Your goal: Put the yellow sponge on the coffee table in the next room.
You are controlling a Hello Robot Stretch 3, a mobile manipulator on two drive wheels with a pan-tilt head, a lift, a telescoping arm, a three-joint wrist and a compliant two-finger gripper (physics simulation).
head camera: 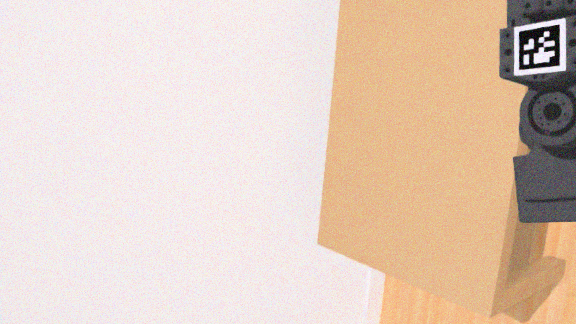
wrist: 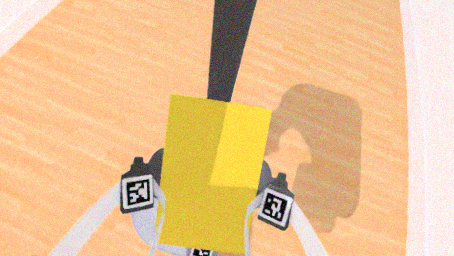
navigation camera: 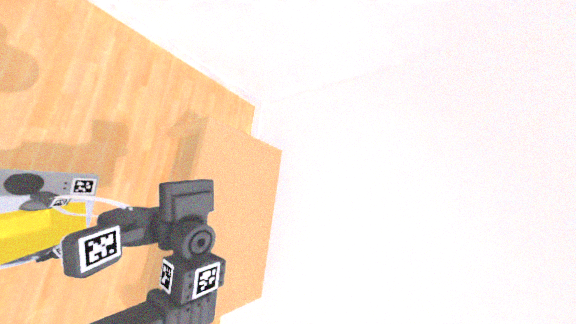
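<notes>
The yellow sponge (navigation camera: 30, 232) (wrist: 200, 145) is between the two fingers of my gripper (navigation camera: 42, 227) (wrist: 210, 170), which is shut on it. In the wrist view it covers the middle, with wooden floor beyond it. A tan, flat-topped wooden table (head camera: 415, 150) (navigation camera: 245, 210), which looks like the coffee table, stands along the white wall. My wrist overlaps the table's long edge in the navigation view, while the gripper and sponge point away from it, at the left. The fingers and sponge do not show in the head view.
White walls (head camera: 150, 150) (navigation camera: 425, 175) stand behind the table and meet near its end. My wrist joint (head camera: 551, 111) (navigation camera: 200, 242) is at the table's floor side. Part of my grey base (navigation camera: 55, 182) shows beside the sponge. White wall or skirting (wrist: 432, 125) runs along the right of the wrist view.
</notes>
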